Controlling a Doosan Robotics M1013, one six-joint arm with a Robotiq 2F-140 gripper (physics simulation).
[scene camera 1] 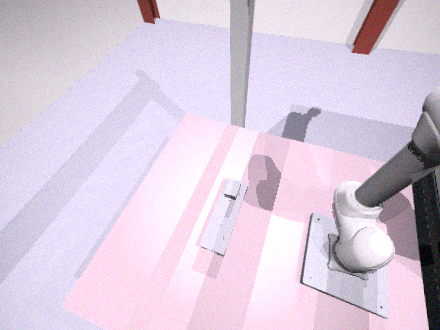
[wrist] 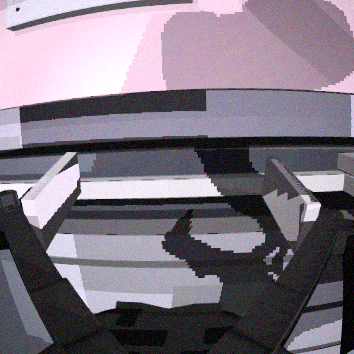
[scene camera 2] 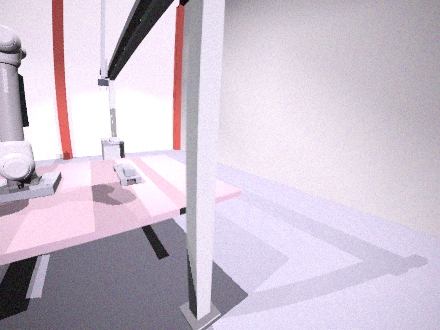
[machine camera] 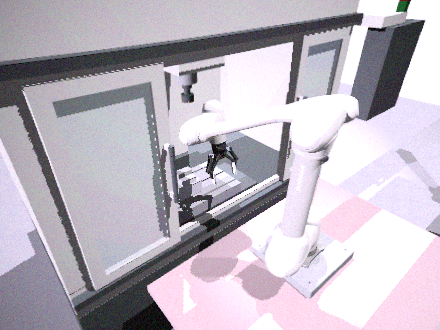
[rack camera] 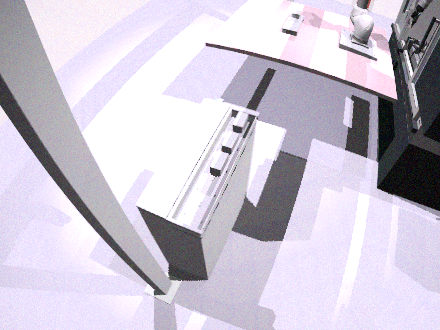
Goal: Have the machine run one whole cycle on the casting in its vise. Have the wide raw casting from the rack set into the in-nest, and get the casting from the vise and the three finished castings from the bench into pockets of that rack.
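Frame: origin at the arm's base, x right, y down, z ahead, level; millimetres.
Seen in the pictures: gripper, fingertip midpoint: (wrist: pixel 170 173) (machine camera: pixel 224 178) (rack camera: pixel 409 25); arm's base, origin of the base link: (scene camera 1: pixel 346 255) (scene camera 2: pixel 24 183) (rack camera: pixel 359 41).
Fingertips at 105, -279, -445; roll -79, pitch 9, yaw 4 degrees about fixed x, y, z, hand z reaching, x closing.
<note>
Pixels of each thing's top centre, then the offset from my fingertips to it, as dx, dy, dz. Level surfaces: height alone.
- long grey fixture, middle of its top: (scene camera 1: pixel 225 212) (scene camera 2: pixel 125 169) (rack camera: pixel 294 20) -46, +270, +1092
- small block, middle of its top: (scene camera 1: pixel 232 187) (scene camera 2: pixel 128 167) (rack camera: pixel 296 12) +94, +224, +1083
- spindle, middle of its top: (machine camera: pixel 186 87) -192, -339, -511
- pink table, its level: dy +324
My gripper (machine camera: pixel 223 174) (wrist: pixel 170 173) is open and empty, pointing down inside the machine's open doorway, above grey stepped blocks (machine camera: pixel 225 188) where the vise seems to be. No casting in the vise can be made out. A long grey fixture (scene camera 1: pixel 215 230) on the table carries one small block (scene camera 1: pixel 233 188) (rack camera: pixel 296 17) at one end. In the rack camera view a tall pale stand (rack camera: pixel 175 245) holds three blocks, a far one (rack camera: pixel 240 121), a middle one (rack camera: pixel 229 142) and a near one (rack camera: pixel 218 164), in its long top channel. Which blocks are raw or finished I cannot tell.
The left door (machine camera: pixel 110 180) and right door (machine camera: pixel 320 65) flank the doorway. The spindle (machine camera: pixel 187 90) hangs inside, above and behind the gripper. The arm's base plate (scene camera 1: pixel 317 265) is on the pink table (scene camera 1: pixel 150 225). A grey post (scene camera 1: pixel 240 65) (scene camera 2: pixel 207 150) stands beyond the table.
</note>
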